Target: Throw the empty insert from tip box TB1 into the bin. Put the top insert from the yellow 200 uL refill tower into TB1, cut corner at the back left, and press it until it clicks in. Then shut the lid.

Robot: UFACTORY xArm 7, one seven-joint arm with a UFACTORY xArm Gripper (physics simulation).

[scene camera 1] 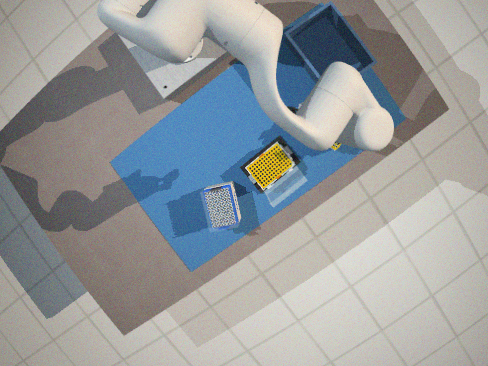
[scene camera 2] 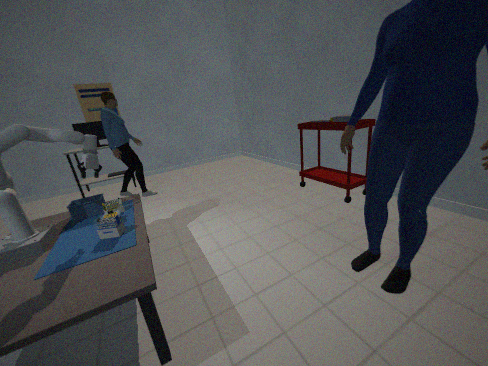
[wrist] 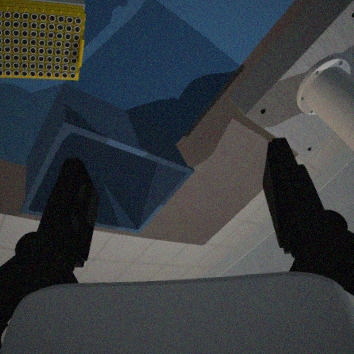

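My gripper is open with nothing between its fingers. It hangs high above the table; in scene camera 1 the arm hides it. An open tip box, seemingly TB1, holds a yellow insert with dark holes; its clear lid is folded out towards the table edge. A yellow rack with ringed holes, seemingly the top of the yellow refill tower, shows at the upper left of the wrist view. A yellow corner peeks from under the arm. The blue bin stands at the mat's far end.
A white tip rack with a blue rim stands beside the open box on the blue mat. The arm's base plate is at the table's back. Two people and a red cart are beyond the table.
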